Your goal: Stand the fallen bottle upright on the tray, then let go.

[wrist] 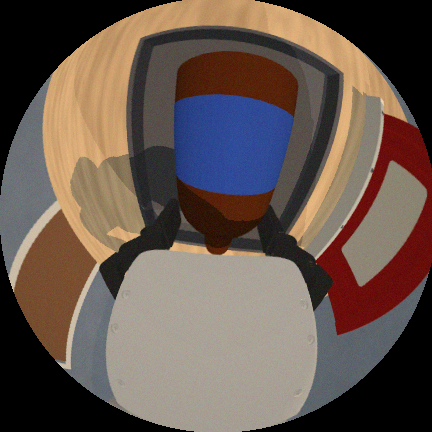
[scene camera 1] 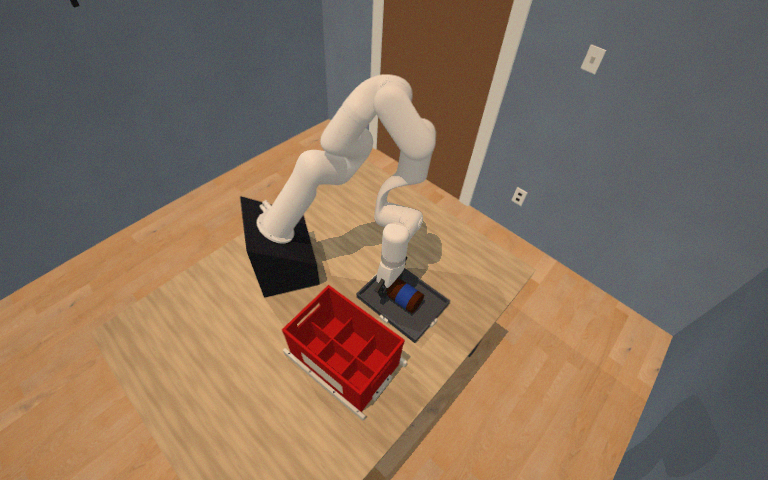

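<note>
A brown bottle with a blue label lies on its side in the dark grey tray. In the wrist view its base is at the top and its neck points down towards the gripper's palm. My gripper is open, with its black fingertips on either side of the bottle's shoulder and neck end. Gaps show between the fingers and the bottle in the wrist view. The neck's tip is partly hidden by the gripper's pale body.
A red crate with open compartments stands beside the tray, and pale strips run along its sides. The black base block of the arm stands at the table's far left. The table's right edge lies beyond the tray.
</note>
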